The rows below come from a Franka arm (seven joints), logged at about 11 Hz.
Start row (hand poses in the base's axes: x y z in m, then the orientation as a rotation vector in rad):
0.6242, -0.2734, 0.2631, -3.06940, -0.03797, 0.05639
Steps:
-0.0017, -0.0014, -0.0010, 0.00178, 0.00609, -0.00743
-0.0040, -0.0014, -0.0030, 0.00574, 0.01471, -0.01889
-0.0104, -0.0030, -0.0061, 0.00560, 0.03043, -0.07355
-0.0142, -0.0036, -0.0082, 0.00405, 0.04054, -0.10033
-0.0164, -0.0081, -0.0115, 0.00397, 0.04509, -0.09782
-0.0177, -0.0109, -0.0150, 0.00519, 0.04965, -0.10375
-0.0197, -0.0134, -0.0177, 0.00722, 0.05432, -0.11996
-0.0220, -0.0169, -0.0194, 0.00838, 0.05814, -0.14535
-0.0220, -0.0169, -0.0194, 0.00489, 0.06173, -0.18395
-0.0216, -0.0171, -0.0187, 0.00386, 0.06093, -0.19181
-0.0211, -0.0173, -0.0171, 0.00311, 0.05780, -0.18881
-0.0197, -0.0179, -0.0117, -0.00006, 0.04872, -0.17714
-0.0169, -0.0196, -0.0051, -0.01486, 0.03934, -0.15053
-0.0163, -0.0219, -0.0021, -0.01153, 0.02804, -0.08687
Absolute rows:
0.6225, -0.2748, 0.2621, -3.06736, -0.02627, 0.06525
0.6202, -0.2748, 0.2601, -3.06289, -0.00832, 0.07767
0.6138, -0.2764, 0.2570, -3.06035, 0.07625, 0.09867
0.6100, -0.2770, 0.2549, -3.05952, 0.11787, 0.11270
0.6078, -0.2815, 0.2516, -3.05946, 0.11428, 0.11981
0.6065, -0.2843, 0.2481, -3.05746, 0.12352, 0.12637
0.6045, -0.2868, 0.2454, -3.05375, 0.14840, 0.13245
0.6022, -0.2903, 0.2437, -3.04981, 0.18727, 0.13674
0.6022, -0.2903, 0.2437, -3.04830, 0.24666, 0.14017
0.6026, -0.2905, 0.2444, -3.04830, 0.25871, 0.13855
0.6031, -0.2907, 0.2460, -3.04973, 0.25405, 0.13399
0.6045, -0.2913, 0.2514, -3.05517, 0.23608, 0.12099
0.6073, -0.2930, 0.2580, -3.07378, 0.19622, 0.10896
0.6079, -0.2953, 0.2610, -3.07680, 0.09750, 0.09509

